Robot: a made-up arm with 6 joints.
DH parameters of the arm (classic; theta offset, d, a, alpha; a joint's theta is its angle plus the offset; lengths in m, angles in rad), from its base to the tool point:
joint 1: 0 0.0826 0 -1.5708
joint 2: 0.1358 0 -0.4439 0
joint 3: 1.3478 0 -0.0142 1.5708
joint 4: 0 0.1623 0 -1.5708
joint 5: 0 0 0.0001 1.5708
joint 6: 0 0.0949 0 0
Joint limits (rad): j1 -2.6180..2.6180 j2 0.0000..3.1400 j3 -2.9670..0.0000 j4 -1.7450..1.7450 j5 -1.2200..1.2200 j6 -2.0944..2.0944
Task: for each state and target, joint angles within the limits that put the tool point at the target. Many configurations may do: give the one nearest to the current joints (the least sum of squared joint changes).
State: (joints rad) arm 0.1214 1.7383 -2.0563 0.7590 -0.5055 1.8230
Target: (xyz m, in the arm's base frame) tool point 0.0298 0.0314 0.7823
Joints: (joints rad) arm 0.7799 1.4722 -2.8018 0.7878 0.0193 1.8230
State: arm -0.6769 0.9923 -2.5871 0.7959 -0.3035 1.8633
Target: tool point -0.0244 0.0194 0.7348
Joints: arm -0.7386 1.1066 -2.0772 0.7964 -0.0318 1.8633
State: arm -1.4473 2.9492 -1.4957 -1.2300 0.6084 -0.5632
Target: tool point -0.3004 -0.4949 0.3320
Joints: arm -2.0284 2.3007 -2.0410 -1.3588 0.5792 -0.5632
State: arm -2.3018 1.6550 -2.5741 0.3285 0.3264 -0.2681
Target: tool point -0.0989 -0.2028 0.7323
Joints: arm -2.0702 1.6471 -2.6343 0.3590 0.3133 -0.2681
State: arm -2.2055 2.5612 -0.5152 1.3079 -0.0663 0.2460
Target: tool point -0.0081 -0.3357 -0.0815
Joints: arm -1.6144 2.8430 -0.7274 1.3165 0.0702 0.2460
